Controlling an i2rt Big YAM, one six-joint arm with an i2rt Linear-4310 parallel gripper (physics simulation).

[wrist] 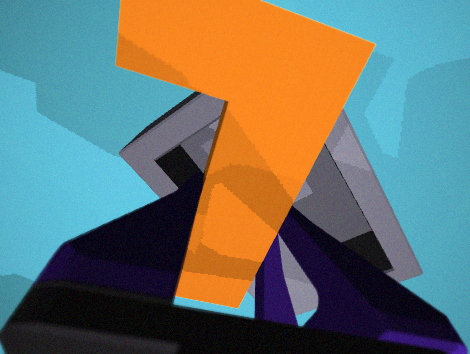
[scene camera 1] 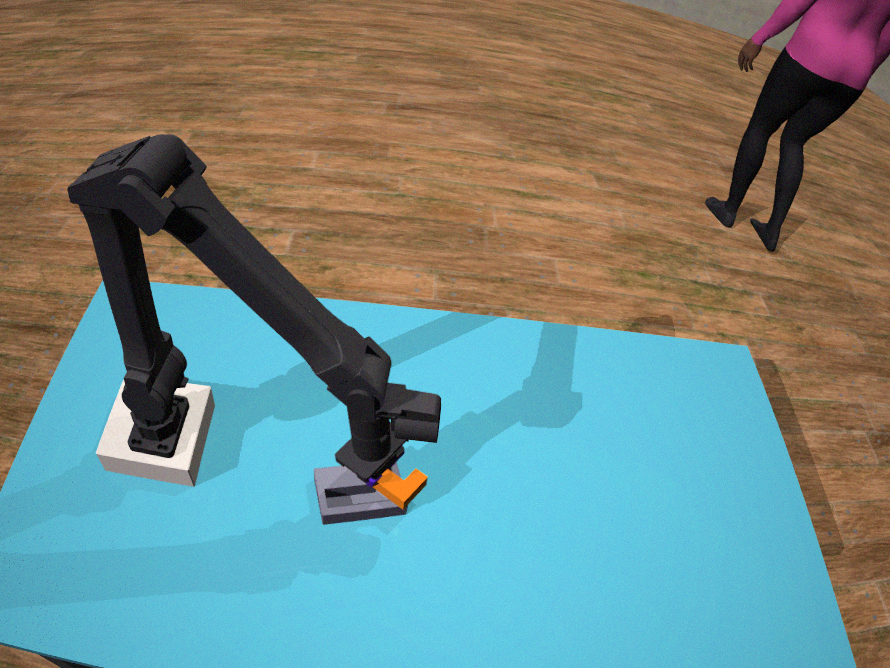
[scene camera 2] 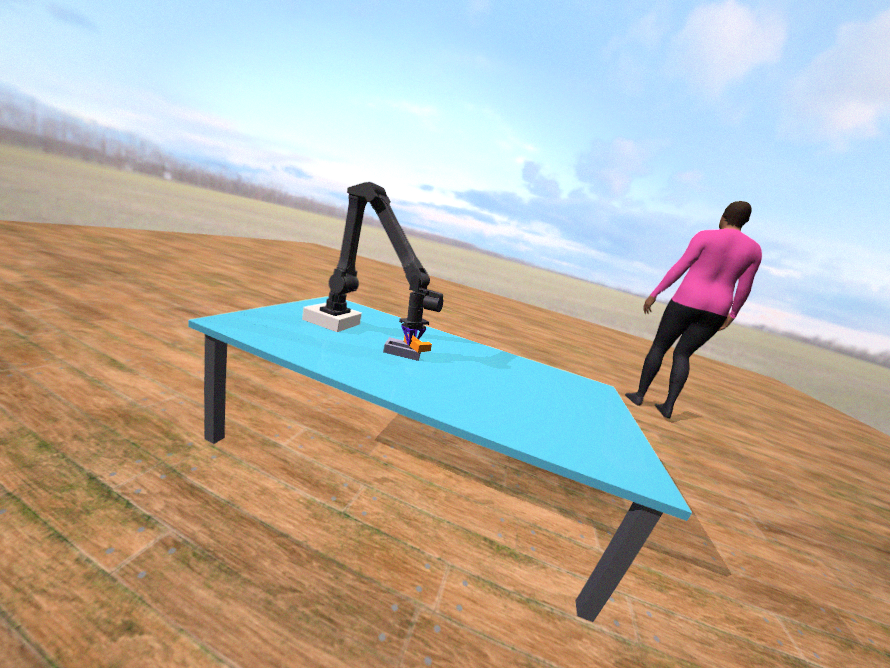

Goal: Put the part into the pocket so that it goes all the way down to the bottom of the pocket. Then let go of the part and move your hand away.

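Frame: origin at the arm's base, x ahead, y left, z up, level; metres.
Seen in the pictures: gripper, fingertip midpoint: [wrist: 232, 192] [scene camera 1: 375, 477] [scene camera 2: 411, 344]; arm's base, origin of the base link: [scene camera 1: 159, 426] [scene camera 2: 335, 311].
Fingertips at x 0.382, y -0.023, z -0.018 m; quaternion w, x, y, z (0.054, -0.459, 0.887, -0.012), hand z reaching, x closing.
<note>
Offsets run from my fingertips to a thing's middle. Level surfaces: height alone.
The part is an orange L-shaped piece {0.003 m left, 0.020 m ahead, 0.014 m up} [scene camera 1: 404, 491] [scene camera 2: 419, 346] [wrist: 260, 125]. My gripper [scene camera 1: 373, 479] [scene camera 2: 410, 342] [wrist: 232, 192] points down, its purple fingers shut on the part's long leg. A grey block {0.019 m right, 0.024 m back, 0.021 m down} [scene camera 1: 363, 511] [scene camera 2: 398, 350] [wrist: 374, 205] with a recessed pocket stands on the table below it. The part is above the block, out of the pocket and turned relative to its outline. Its elbow and short leg reach past the block's right end in scene camera 1. The part hides much of the pocket in the wrist view, and the height between them is hard to tell.
The blue table {0.039 m down} [scene camera 1: 611, 503] [scene camera 2: 503, 409] carries the block and the arm's white base [scene camera 1: 115, 438] [scene camera 2: 330, 317], which stands left of the block in scene camera 1. A person in a pink top [scene camera 1: 837, 43] [scene camera 2: 708, 280] stands on the floor beyond the table.
</note>
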